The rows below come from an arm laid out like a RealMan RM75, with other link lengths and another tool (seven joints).
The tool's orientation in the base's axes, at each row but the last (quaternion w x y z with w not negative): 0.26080, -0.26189, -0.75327, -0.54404; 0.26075, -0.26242, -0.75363, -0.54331; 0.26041, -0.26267, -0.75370, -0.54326; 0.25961, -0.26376, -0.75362, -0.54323; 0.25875, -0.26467, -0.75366, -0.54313; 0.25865, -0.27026, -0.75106, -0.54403; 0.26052, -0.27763, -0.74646, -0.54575; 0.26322, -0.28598, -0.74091, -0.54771; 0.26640, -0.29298, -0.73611, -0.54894
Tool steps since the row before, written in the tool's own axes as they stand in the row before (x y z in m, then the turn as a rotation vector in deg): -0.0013, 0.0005, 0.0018, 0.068, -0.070, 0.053; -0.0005, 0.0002, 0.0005, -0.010, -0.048, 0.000; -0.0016, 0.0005, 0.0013, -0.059, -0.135, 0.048; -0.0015, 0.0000, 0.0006, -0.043, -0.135, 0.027; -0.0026, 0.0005, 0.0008, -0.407, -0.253, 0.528; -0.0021, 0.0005, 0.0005, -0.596, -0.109, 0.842; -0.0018, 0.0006, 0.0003, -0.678, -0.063, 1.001; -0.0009, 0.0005, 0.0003, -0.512, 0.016, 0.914; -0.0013, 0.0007, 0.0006, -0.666, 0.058, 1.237
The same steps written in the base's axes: 0.0011, 0.0017, -0.0010, -0.103, 0.039, -0.016; 0.0004, 0.0005, -0.0003, -0.025, -0.014, -0.040; 0.0014, 0.0012, -0.0011, -0.054, 0.003, -0.145; 0.0010, 0.0004, -0.0012, -0.063, -0.016, -0.129; 0.0021, 0.0006, -0.0016, 0.069, 0.388, -0.594; 0.0018, 0.0003, -0.0012, 0.275, 0.703, -0.712; 0.0017, 0.0002, -0.0009, 0.351, 0.856, -0.780; 0.0010, 0.0003, -0.0004, 0.299, 0.814, -0.588; 0.0014, 0.0006, -0.0006, 0.412, 1.113, -0.754
